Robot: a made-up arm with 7 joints. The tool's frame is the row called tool.
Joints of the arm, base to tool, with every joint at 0 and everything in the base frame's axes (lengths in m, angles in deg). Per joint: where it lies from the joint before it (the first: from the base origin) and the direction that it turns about. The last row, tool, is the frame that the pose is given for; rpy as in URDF.
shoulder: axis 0 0 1 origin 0.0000 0.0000 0.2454
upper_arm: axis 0 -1 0 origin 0.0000 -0.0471 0.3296
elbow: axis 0 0 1 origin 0.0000 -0.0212 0.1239
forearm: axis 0 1 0 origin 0.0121 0.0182 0.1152
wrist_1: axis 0 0 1 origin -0.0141 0.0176 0.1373
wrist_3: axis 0 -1 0 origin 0.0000 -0.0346 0.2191
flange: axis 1 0 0 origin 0.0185 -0.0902 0.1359
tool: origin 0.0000 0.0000 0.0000 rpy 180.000 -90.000 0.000
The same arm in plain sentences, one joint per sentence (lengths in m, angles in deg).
The arm has seven revolute joints in a row. What follows holds with every joint at zero, and every direction is one of the base frame's. Joint 1 sits 0.2454 m along +z from the base frame's origin and rotates about +z. Joint 2 sits 0.0471 m along -y and 0.3296 m along +z from joint 1 and rotates about -y. Joint 3 sits 0.0212 m along -y and 0.1239 m along +z from joint 2 and rotates about +z. Joint 4 sits 0.0121 m along +x and 0.0182 m along +y and 0.1152 m along +z from joint 3 and rotates about +y. Joint 5 sits 0.0141 m along -x and 0.0176 m along +y and 0.1373 m along +z from joint 4 and rotates about +z. Joint 6 sits 0.0346 m along -y and 0.2191 m along +z from joint 5 and rotates about -y. Joint 7 sits 0.0185 m along +x and 0.0902 m along -y and 0.1359 m along +z from joint 6 and rotates about +x. The tool frame, which is the frame that the pose is given for, sits at the same point as joint 7; its axes are the base frame's turned by roll 180, pitch -90 and yaw 0 deg (as in URDF: about the fixed x, then y, then z).
